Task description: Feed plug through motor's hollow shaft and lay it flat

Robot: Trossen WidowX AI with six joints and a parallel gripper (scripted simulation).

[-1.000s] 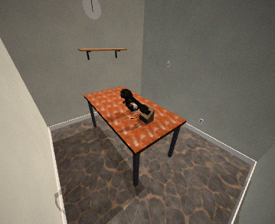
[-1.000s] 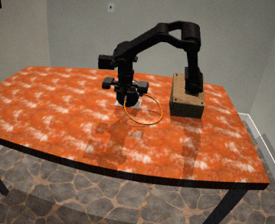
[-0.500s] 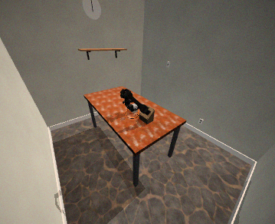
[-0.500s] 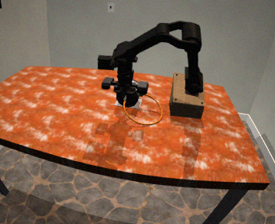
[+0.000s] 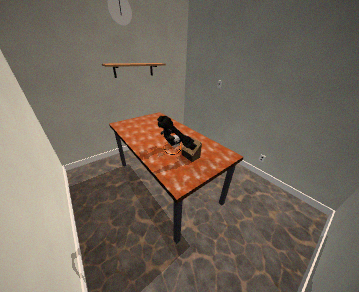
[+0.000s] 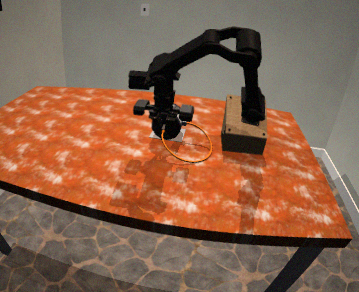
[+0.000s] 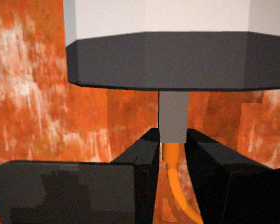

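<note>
My hand is 2 cm to the left of the grey plug and 3 cm above it.
</note>
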